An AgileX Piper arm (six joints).
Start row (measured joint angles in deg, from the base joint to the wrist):
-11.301 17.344 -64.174 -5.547 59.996 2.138
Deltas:
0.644 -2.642 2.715 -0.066 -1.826 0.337
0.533 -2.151 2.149 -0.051 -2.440 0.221
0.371 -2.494 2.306 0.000 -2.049 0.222
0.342 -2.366 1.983 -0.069 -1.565 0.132
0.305 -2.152 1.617 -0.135 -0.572 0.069
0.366 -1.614 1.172 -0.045 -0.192 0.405
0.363 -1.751 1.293 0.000 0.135 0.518
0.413 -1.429 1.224 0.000 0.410 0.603
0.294 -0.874 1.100 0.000 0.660 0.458
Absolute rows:
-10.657 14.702 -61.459 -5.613 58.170 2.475
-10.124 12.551 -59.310 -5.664 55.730 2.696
-9.753 10.057 -57.004 -5.664 53.681 2.918
-9.411 7.691 -55.021 -5.733 52.116 3.050
-9.106 5.539 -53.404 -5.868 51.544 3.119
-8.740 3.925 -52.232 -5.913 51.352 3.524
-8.377 2.174 -50.939 -5.913 51.487 4.042
-7.964 0.745 -49.715 -5.913 51.897 4.645
-7.670 -0.129 -48.615 -5.913 52.557 5.103

